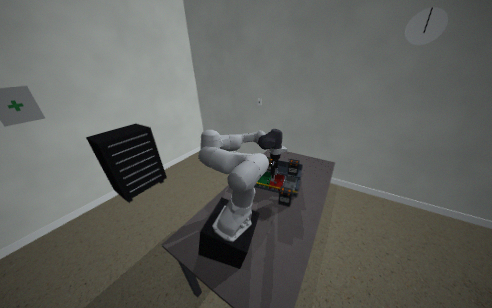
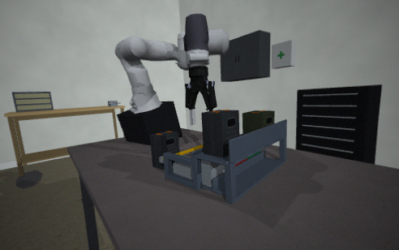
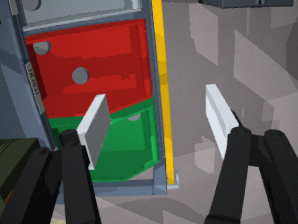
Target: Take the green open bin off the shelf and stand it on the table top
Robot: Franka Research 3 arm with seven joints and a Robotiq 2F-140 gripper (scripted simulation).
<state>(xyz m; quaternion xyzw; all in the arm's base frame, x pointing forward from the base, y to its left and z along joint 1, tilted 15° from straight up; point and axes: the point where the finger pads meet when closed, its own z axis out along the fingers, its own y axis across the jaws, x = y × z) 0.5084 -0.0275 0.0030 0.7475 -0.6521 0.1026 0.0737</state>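
My gripper is now 1 cm past the yellow strip, 1 cm to the left of it and 11 cm above it. The rest, counted from my hand: red bin 10 cm ahead, 13 cm below; grey bin 11 cm ahead, 11 cm to the right, 13 cm below; green open bin 8 cm ahead, 11 cm to the left, 13 cm below.
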